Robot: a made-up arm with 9 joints. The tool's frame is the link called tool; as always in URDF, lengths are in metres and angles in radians. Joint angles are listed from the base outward. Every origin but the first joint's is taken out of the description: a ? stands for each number. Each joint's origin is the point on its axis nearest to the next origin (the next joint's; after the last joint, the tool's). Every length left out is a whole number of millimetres.
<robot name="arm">
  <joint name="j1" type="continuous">
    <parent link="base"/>
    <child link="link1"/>
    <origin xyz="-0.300 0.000 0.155" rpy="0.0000 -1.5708 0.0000"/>
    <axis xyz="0 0 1"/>
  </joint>
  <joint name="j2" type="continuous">
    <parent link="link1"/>
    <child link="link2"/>
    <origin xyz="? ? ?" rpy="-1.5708 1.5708 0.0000"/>
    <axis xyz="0 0 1"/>
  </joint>
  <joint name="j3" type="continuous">
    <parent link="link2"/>
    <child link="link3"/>
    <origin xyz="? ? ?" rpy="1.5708 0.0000 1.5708"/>
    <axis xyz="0 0 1"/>
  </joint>
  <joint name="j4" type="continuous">
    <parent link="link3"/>
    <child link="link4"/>
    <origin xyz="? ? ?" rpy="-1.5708 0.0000 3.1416"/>
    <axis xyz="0 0 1"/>
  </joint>
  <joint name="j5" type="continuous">
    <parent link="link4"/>
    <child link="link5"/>
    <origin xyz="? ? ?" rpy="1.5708 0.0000 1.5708"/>
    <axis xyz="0 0 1"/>
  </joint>
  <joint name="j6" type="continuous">
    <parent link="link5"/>
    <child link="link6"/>
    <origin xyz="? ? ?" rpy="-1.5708 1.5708 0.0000"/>
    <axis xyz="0 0 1"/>
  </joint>
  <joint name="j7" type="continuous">
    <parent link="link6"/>
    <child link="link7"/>
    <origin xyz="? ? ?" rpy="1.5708 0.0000 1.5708"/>
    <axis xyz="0 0 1"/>
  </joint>
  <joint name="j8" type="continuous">
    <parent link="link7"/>
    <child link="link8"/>
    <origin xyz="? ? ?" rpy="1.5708 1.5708 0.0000"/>
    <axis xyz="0 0 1"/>
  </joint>
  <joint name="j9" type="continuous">
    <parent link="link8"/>
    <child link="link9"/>
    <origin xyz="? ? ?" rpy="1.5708 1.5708 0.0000"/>
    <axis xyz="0 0 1"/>
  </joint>
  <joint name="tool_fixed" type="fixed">
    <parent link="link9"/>
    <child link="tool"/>
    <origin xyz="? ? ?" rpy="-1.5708 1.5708 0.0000"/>
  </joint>
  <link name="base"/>
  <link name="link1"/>
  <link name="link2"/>
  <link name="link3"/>
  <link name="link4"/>
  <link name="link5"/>
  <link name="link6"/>
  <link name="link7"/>
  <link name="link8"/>
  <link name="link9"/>
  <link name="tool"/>
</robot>
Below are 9 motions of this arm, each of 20 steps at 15 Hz.
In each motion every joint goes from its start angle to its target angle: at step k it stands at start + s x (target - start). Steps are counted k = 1, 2, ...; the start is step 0. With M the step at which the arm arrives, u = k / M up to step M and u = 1 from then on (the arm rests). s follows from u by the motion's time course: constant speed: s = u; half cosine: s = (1 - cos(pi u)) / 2; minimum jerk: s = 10 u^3 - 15 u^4 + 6 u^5.
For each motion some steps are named. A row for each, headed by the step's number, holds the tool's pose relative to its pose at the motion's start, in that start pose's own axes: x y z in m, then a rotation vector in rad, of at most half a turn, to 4 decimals.
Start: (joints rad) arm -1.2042 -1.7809 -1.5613 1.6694 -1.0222 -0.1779 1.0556 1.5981 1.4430
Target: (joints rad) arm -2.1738 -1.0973 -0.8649 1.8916 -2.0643 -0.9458 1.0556 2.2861 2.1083
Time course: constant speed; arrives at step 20
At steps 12, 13, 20:
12: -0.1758 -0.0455 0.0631 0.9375 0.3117 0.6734
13: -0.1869 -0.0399 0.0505 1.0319 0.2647 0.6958
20: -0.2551 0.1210 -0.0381 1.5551 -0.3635 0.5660

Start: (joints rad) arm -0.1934 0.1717 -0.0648 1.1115 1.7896 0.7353 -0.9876 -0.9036 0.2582
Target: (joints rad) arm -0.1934 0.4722 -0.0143 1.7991 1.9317 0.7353 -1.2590 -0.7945 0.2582
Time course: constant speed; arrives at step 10
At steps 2, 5, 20:
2: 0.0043 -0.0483 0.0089 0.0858 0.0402 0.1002
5: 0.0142 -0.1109 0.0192 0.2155 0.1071 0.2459
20: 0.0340 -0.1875 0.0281 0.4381 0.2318 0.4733

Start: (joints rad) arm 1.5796 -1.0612 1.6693 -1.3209 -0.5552 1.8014 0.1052 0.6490 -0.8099
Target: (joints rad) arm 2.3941 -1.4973 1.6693 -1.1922 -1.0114 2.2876 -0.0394 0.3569 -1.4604
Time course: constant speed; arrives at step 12
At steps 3, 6, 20:
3: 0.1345 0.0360 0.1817 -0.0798 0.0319 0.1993
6: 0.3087 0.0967 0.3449 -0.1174 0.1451 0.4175
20: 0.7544 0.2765 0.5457 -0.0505 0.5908 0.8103

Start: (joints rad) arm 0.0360 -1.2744 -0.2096 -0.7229 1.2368 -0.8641 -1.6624 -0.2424 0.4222
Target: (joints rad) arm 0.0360 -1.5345 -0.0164 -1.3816 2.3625 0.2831 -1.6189 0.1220 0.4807
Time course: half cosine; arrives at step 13
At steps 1, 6, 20:
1: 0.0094 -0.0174 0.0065 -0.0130 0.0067 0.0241
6: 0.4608 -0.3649 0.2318 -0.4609 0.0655 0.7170
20: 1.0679 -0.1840 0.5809 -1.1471 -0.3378 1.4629

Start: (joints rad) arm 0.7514 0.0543 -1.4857 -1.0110 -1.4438 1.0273 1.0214 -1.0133 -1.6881
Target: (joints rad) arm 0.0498 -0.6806 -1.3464 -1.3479 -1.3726 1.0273 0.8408 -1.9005 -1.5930
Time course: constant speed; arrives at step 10
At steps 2, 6, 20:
2: 0.0732 0.0954 0.1316 0.0052 0.1806 -0.0096
6: 0.3079 0.1986 0.3182 0.1615 0.4968 -0.0507
20: 0.5587 0.1643 0.3763 0.4612 0.6860 -0.1287

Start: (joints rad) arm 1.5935 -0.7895 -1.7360 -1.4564 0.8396 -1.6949 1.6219 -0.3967 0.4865
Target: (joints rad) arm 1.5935 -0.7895 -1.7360 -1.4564 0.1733 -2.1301 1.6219 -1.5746 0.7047
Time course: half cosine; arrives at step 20
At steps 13, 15, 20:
13: 0.1766 -0.0862 -0.1044 -0.2817 -0.5164 0.0715
15: 0.2216 -0.0894 -0.1194 -0.2852 -0.6163 0.0902
20: 0.2759 -0.0837 -0.1348 -0.2693 -0.7313 0.1082

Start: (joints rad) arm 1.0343 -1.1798 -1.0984 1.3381 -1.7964 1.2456 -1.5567 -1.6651 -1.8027
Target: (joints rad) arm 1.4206 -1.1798 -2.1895 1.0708 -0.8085 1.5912 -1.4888 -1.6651 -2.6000
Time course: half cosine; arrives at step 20
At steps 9, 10, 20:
9: 0.1155 -0.4080 0.1903 0.4971 0.5536 0.7693
10: 0.1722 -0.4657 0.2193 0.5643 0.6961 0.8901
20: 0.6502 -0.5885 0.3163 0.7442 1.8462 1.4159

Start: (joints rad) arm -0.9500 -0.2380 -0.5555 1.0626 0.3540 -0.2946 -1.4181 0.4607 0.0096
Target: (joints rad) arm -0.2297 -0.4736 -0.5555 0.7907 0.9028 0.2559 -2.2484 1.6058 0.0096
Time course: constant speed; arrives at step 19
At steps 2, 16, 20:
2: 0.0190 -0.1142 0.1568 -0.1452 0.1770 0.1462
16: 0.5894 0.0432 1.0171 -1.5745 1.1186 0.8152
20: 0.6310 0.2263 1.0497 -1.9735 1.1658 0.8514

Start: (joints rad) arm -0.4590 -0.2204 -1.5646 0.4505 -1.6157 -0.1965 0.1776 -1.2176 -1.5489
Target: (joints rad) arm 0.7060 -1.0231 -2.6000 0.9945 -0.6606 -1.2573 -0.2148 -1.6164 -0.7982
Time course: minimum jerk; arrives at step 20
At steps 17, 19, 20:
17: 1.5226 0.4535 -0.3356 0.1059 0.1821 1.9110
19: 1.5278 0.5054 -0.3178 0.0654 0.1773 1.9589
20: 1.5280 0.5078 -0.3169 0.0635 0.1770 1.9610

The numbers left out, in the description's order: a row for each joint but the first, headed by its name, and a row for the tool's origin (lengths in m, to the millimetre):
j2: 0.091 -0.149 0.000
j3: -0.169 -0.093 0.000
j4: -0.105 -0.266 0.000
j5: -0.463 0.058 0.000
j6: 0.068 0.105 0.000
j7: -0.028 0.126 0.000
j8: -0.099 0.375 0.000
j9: -0.079 -0.370 0.000
tool: -0.022 -0.083 0.000

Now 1 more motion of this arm.
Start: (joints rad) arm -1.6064 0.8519 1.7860 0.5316 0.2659 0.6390 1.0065 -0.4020 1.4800
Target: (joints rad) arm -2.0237 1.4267 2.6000 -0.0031 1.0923 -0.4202 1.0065 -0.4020 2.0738
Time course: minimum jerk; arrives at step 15
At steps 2, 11, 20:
2: -0.0125 -0.0255 0.0003 -0.0355 0.0060 0.0237
11: -0.1905 -0.6557 0.4555 -0.8829 -0.0402 1.1211
20: -0.1813 -0.6472 0.5153 -0.8989 -0.1156 1.2175

